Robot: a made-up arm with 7 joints.
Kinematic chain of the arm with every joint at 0, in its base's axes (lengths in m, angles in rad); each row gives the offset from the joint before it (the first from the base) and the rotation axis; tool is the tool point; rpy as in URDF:
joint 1: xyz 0 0 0.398 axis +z
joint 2: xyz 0 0 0 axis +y
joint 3: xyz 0 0 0.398 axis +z
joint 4: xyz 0.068 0 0 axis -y
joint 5: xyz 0.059 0 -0.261 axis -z
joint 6: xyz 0 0 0 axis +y
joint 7: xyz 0.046 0 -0.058 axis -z
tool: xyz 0 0 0 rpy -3.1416 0 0
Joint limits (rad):
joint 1: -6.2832..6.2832
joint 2: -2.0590..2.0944
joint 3: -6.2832..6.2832
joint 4: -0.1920..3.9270
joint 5: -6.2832..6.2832
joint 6: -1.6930..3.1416
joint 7: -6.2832..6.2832
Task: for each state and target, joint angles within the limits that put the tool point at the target. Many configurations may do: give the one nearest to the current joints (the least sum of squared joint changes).
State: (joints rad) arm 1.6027 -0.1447 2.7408 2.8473 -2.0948 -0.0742 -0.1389
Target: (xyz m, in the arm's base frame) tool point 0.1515 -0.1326 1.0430
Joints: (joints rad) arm 2.0023 -0.3238 2.6480 3.4818 -1.9542 -0.3270 -0.1389
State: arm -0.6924 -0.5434 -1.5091 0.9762 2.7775 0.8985 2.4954
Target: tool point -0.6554 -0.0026 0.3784
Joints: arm -0.5649 -1.3443 -1.9750 1.7389 2.8282 0.9945 2.4954
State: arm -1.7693 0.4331 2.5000 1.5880 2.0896 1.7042 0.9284
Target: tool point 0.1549 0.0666 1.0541
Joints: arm -1.7412 0.3099 2.5302 1.9488 2.1743 1.6135 0.9284
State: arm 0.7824 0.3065 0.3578 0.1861 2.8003 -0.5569 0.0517
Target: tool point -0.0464 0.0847 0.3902
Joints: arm 1.6894 1.0038 0.6749 -0.0810 2.9724 0.1650 0.0517
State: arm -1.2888 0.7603 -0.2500 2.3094 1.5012 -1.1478 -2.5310
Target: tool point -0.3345 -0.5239 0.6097
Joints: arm -1.8963 0.9587 -0.3844 2.2878 1.4737 -0.9808 -2.5310
